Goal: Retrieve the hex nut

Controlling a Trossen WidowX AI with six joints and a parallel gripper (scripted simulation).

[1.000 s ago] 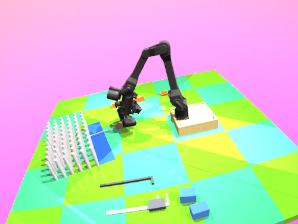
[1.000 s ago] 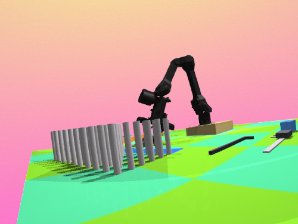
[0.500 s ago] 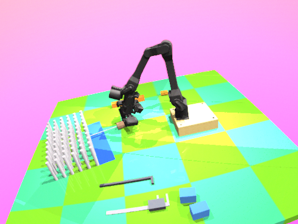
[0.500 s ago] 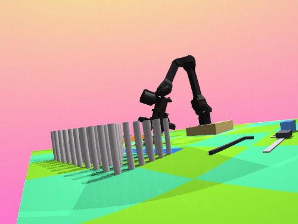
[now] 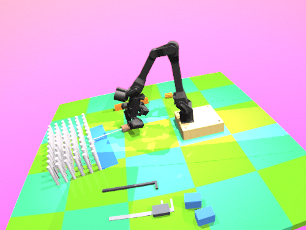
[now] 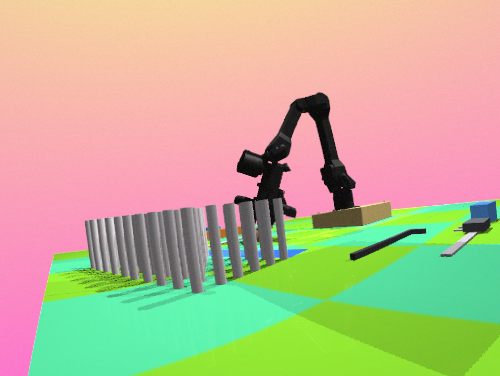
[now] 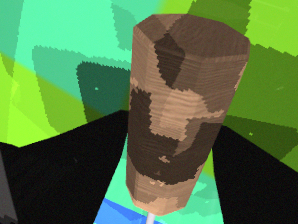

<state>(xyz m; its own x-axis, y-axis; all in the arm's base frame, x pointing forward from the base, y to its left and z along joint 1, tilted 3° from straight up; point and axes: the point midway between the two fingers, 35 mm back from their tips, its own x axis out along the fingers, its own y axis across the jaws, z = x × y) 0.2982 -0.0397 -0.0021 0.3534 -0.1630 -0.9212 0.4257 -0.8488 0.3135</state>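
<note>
The wooden-handled hook tool is 90 mm ahead of my gripper tip and 50 mm to the left of it. The rest, counted from my gripper tip: blue taped strip: 140 mm ahead, 110 mm to the left, 20 mm below; then orange bar: 260 mm to the right, 30 mm ahead.
</note>
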